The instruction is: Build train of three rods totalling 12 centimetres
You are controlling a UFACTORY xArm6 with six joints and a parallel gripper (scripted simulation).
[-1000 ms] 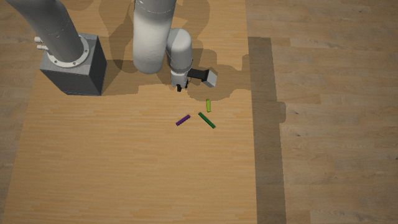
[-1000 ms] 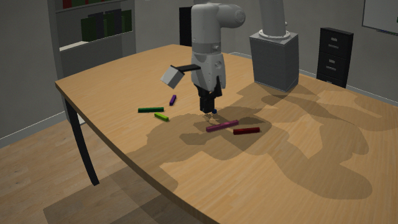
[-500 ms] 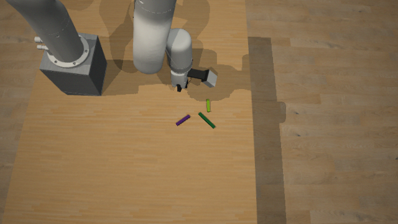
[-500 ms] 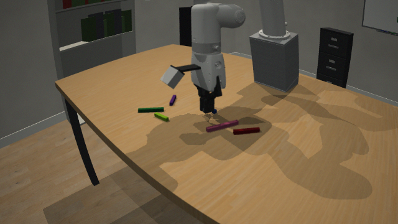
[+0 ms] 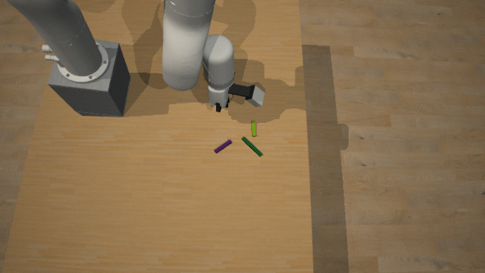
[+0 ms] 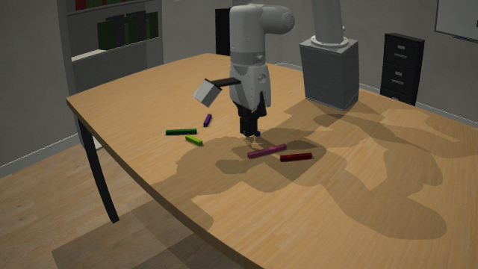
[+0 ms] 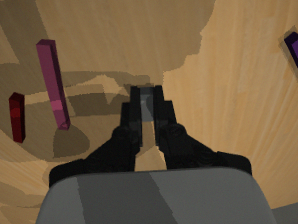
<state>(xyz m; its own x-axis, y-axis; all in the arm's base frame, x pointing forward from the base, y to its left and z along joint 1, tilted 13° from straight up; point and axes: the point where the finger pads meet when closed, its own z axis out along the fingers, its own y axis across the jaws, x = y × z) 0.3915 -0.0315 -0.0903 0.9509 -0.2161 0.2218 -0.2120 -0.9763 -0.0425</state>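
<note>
My hand is 30 mm above the blue rod, 20 mm past it and 10 mm to the right of it. From my hand the other things lie so: grey rod (20 mm below); pink rod (70 mm to the left, 30 mm below, 20 mm ahead); lime rod (100 mm ahead, 80 mm to the right, 30 mm below).
</note>
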